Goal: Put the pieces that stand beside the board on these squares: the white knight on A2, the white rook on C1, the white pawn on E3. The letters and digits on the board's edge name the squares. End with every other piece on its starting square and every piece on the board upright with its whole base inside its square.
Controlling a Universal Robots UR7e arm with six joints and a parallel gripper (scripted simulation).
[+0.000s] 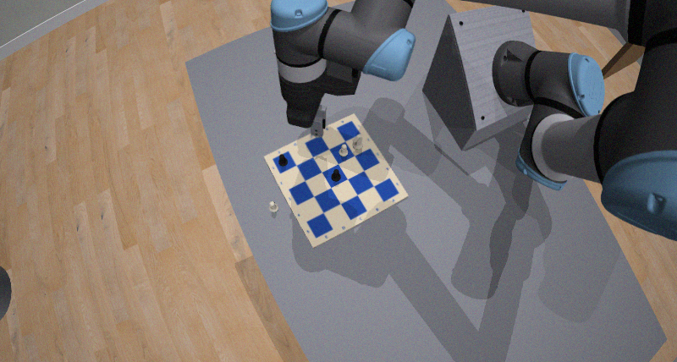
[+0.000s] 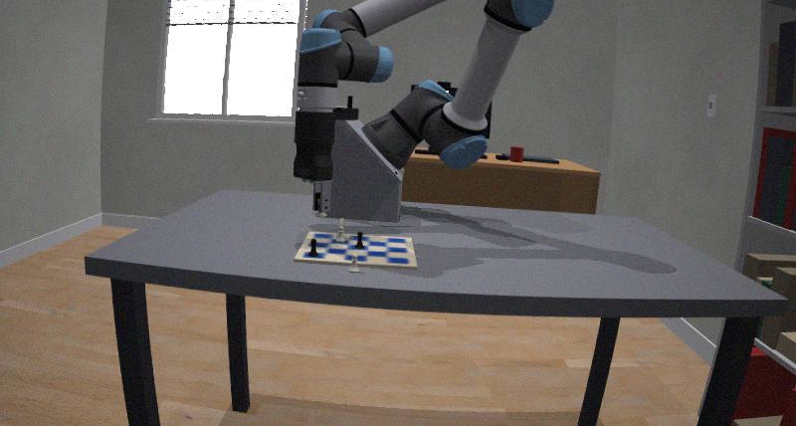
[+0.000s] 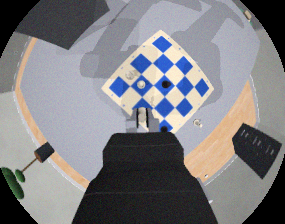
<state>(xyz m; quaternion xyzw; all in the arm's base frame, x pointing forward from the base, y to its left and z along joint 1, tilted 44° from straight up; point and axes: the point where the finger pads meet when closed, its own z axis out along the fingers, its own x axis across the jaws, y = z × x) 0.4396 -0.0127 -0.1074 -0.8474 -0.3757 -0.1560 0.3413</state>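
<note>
The chessboard lies 90 mm below my hand and 70 mm to the left of it. From my hand the other things lie so: white rook (10 mm below); then white knight (70 mm below, 70 mm behind, 30 mm to the left).
</note>
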